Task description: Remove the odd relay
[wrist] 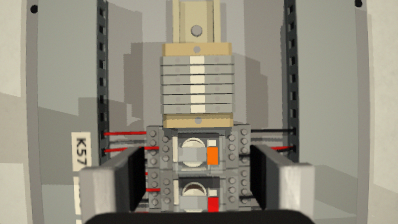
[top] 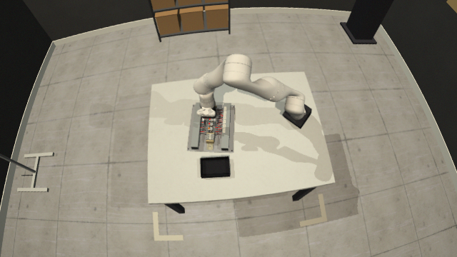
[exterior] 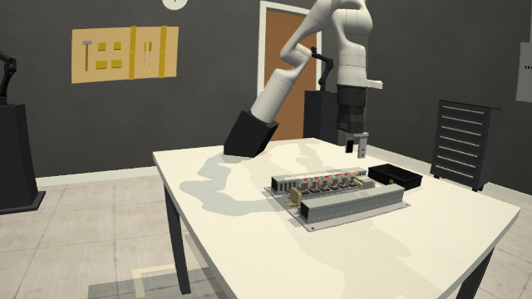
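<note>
Now: the clear relay 80 mm below my hand. From my hand the other things lie so: black parts tray: 220 mm to the left, 110 mm below, 10 mm ahead; relay panel: 110 mm below, 40 mm to the right, 10 mm behind.
</note>
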